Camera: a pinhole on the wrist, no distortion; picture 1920 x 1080 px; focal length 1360.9 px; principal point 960.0 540.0 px. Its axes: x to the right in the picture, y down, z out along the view. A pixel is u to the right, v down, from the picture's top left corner.
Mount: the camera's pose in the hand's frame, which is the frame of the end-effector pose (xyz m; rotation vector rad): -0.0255 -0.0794 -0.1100 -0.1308 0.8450 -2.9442
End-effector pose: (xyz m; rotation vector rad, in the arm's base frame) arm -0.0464 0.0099 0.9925 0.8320 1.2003 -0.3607
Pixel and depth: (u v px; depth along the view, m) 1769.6 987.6 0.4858
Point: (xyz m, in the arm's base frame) -0.3035 -0.5330 1.0693
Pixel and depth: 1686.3 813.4 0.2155
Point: -0.2059 -0.2097 1.0158
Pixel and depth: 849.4 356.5 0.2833
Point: -0.0643 -0.2221 0.9154
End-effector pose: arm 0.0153 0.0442 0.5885 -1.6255 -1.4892 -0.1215
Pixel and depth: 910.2 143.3 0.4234
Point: -0.2904 0.2423 0.5252
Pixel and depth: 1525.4 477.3 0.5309
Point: -0.5106 0.0918 0.4482
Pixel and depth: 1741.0 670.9 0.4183
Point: -0.4546 -0.0122 0.5057
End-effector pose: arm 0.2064 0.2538 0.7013 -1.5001 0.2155 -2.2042
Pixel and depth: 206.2 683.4 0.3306
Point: 0.2008 0.4172 1.0173
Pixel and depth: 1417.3 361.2 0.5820
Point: 0.5539 0.6824 0.8626
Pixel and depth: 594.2 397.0 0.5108
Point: 0.3873 0.4784 1.0794
